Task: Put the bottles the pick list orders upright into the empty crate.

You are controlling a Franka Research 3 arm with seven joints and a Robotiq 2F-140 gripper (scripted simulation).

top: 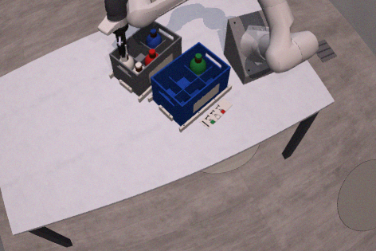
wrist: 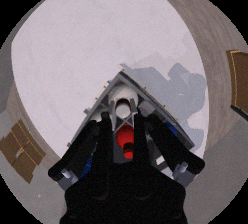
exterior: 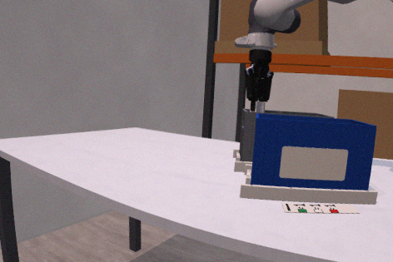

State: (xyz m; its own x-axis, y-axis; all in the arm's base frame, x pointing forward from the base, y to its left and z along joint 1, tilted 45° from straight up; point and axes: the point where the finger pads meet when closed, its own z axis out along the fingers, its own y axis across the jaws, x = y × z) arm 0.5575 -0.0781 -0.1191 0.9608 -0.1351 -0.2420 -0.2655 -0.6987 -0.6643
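Right now the grey crate is 100 mm behind my hand and 90 mm below it. From my hand the other things lie so: blue bottle: 160 mm behind, 80 mm to the right, 80 mm below; then blue crate: 230 mm behind, 200 mm to the left, 90 mm below; then red bottle: 120 mm behind, 30 mm to the left, 80 mm below.
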